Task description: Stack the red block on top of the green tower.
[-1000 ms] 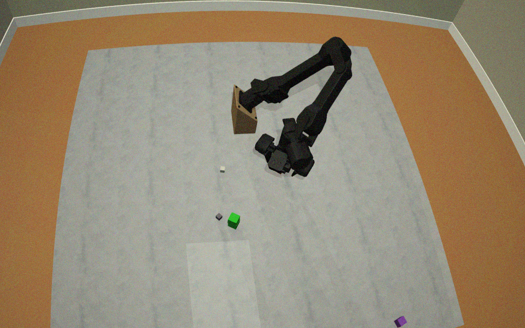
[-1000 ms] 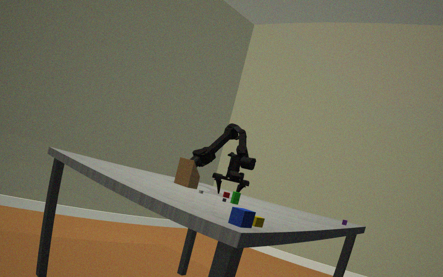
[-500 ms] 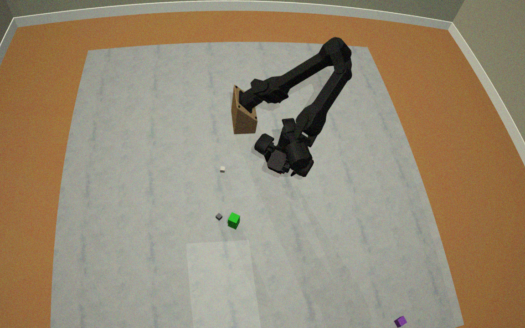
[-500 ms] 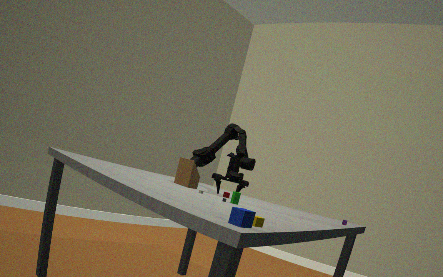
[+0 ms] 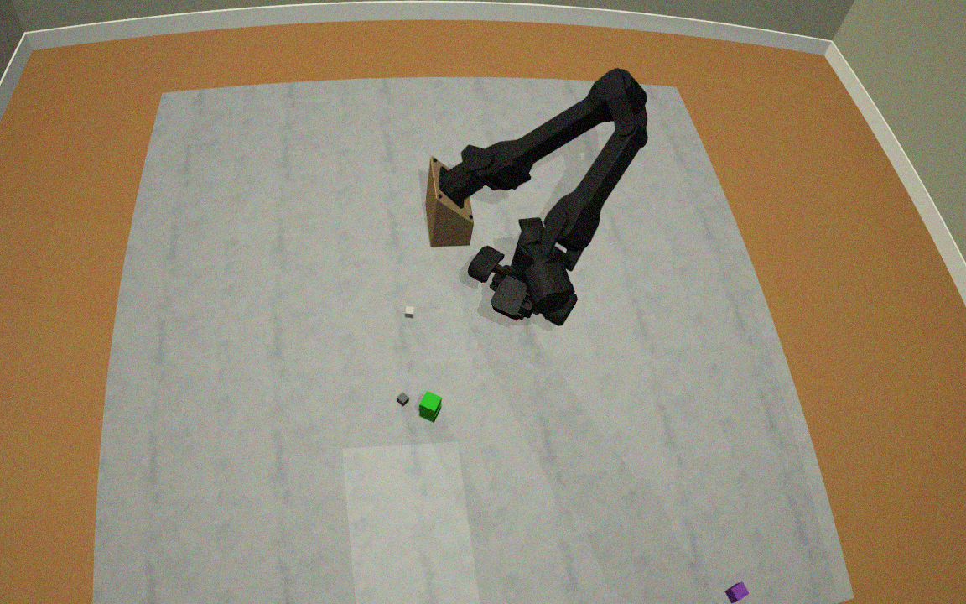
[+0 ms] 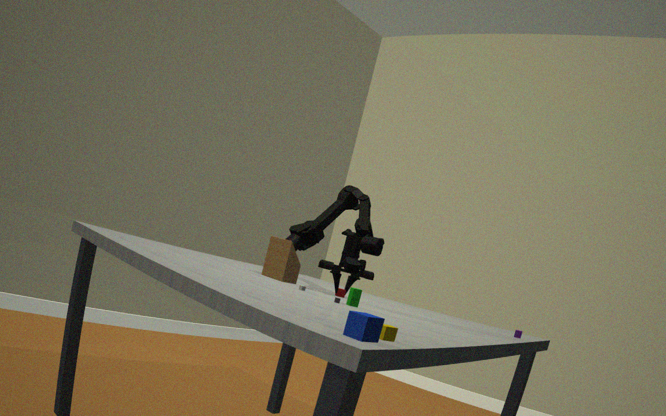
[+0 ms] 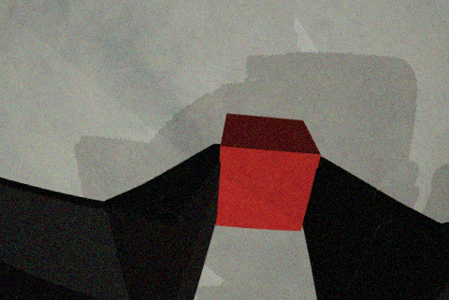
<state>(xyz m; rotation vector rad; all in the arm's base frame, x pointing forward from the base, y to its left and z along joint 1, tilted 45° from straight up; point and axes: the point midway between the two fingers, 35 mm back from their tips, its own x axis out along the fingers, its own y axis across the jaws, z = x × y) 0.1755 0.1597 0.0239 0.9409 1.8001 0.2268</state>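
My gripper tip is now 19 cm short of the dark grey cube and 19 cm to the left of it. Round my gripper tip: red block: 1 cm above; purple cube: 53 cm ahead, 38 cm to the left; white cube: 2 cm ahead, 19 cm to the right.
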